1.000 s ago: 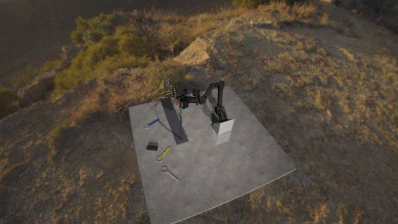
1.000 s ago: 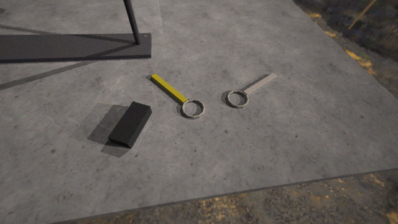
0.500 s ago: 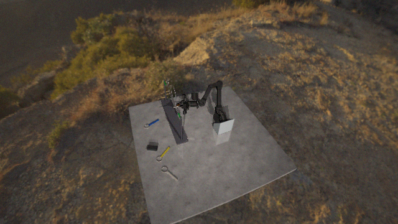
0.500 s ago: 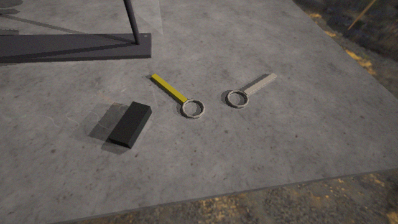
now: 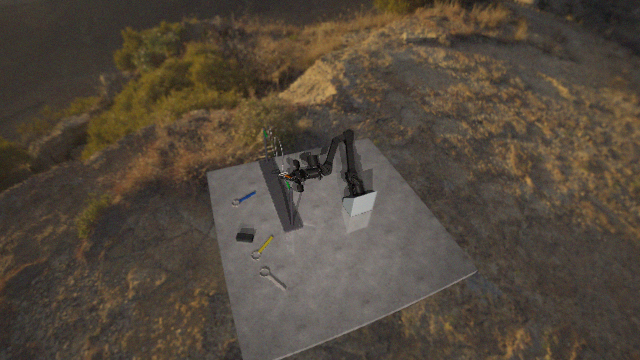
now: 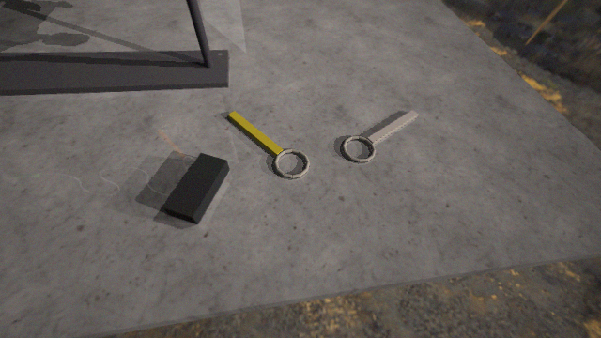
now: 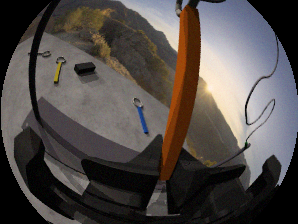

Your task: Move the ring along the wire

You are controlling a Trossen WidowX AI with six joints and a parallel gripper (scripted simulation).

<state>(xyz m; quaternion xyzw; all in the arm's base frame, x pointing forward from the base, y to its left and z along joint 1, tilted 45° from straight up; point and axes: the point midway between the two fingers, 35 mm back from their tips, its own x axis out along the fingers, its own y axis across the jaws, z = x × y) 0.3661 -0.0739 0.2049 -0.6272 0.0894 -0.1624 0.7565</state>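
Right now my gripper tip is 8 cm below the orange-handled ring and 6 cm to the right of it. The rest, counted from my gripper tip: black block 30 cm ahead, 22 cm to the left, 17 cm below; blue-handled ring 27 cm ahead, 18 cm below, 8 cm to the right; yellow-handled ring 32 cm to the left, 23 cm ahead, 18 cm below.
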